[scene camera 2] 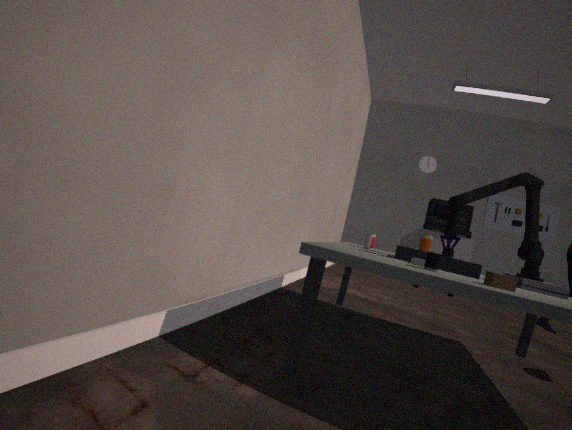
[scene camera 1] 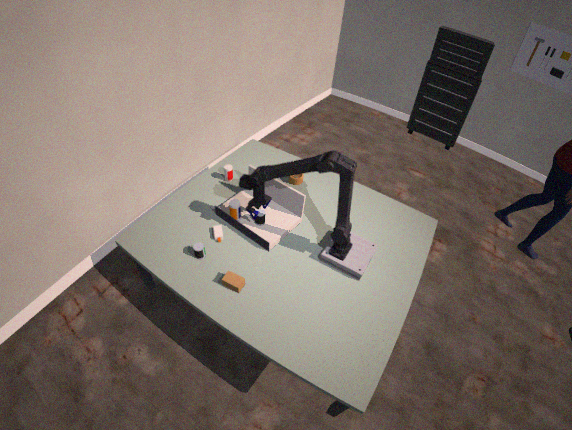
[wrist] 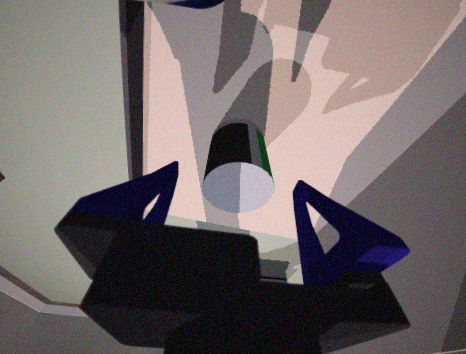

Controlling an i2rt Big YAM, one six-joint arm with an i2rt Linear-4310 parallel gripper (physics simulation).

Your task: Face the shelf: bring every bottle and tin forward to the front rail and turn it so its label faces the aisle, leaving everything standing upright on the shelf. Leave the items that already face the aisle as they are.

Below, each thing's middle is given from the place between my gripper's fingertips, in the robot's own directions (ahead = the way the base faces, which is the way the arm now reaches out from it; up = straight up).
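A shelf board [scene camera 1: 279, 221] is 80 mm below my hand, 40 mm ahead of it and 50 mm to the right of it. The grey back panel [scene camera 2: 410, 238] is 190 mm to the right of my hand, 30 mm ahead of it and 10 mm below it, while the dark front rail [scene camera 2: 448, 264] is 90 mm to the left of my hand, 70 mm below it and 60 mm ahead. And there is the shelf [scene camera 1: 284, 212], 10 mm below my hand, 50 mm to the right of it and 40 mm ahead of it.
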